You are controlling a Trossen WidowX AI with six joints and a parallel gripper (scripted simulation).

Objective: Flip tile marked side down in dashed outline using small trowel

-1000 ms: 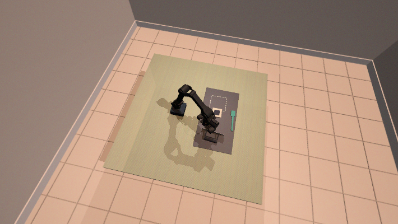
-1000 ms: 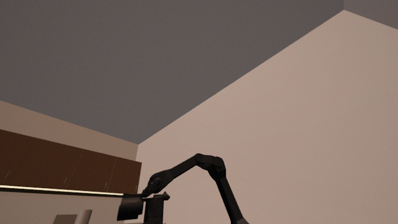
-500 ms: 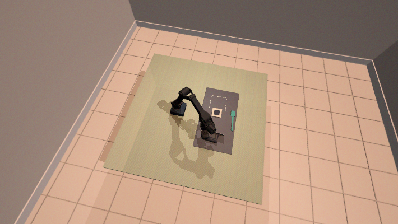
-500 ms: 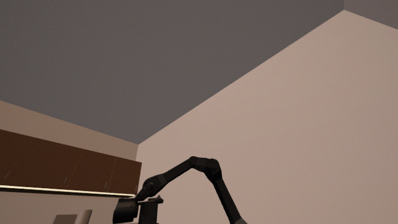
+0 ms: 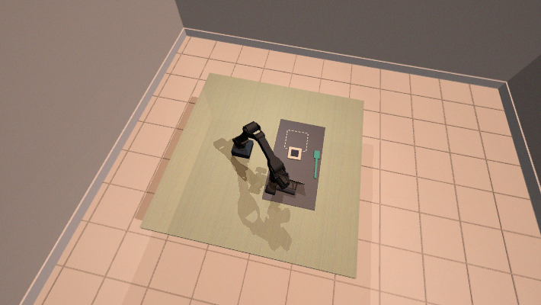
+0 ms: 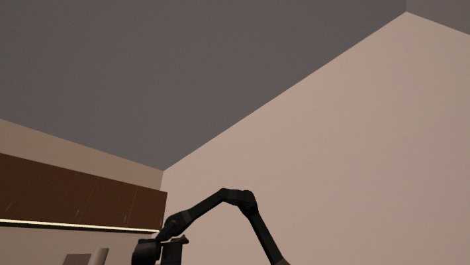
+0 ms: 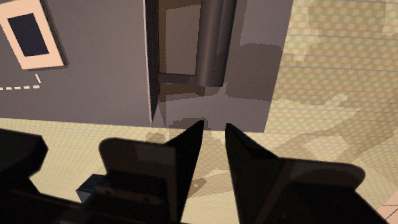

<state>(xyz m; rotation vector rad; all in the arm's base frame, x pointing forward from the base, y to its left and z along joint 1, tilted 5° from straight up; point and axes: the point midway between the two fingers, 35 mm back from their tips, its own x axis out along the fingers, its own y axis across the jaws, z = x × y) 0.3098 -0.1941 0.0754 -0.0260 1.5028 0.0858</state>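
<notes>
My gripper tip is 80 mm short of the dark mat, 250 mm to the right of it and 100 mm above it. The rest, counted from my gripper tip: tile: 60 mm ahead, 290 mm to the left, 80 mm below; then teal flat tool: 220 mm ahead, 290 mm to the left, 80 mm below.
</notes>
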